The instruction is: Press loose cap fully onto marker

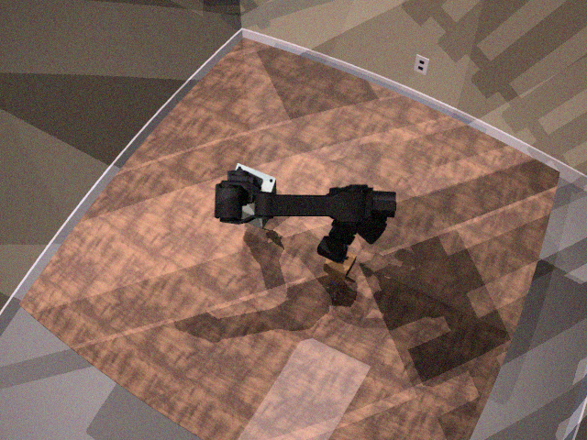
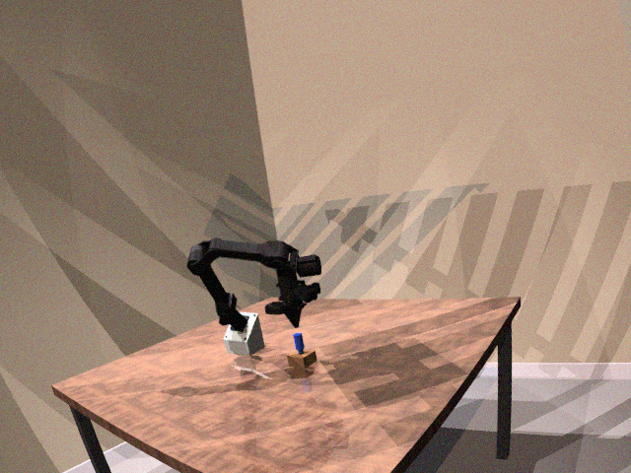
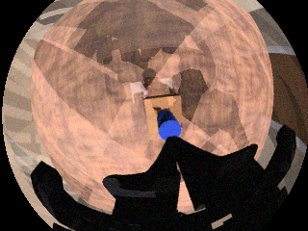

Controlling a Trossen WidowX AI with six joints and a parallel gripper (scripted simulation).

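Now: the blue cap 50 mm below my gripper tip. Also, from my gripper tip: holder block: 110 mm below.
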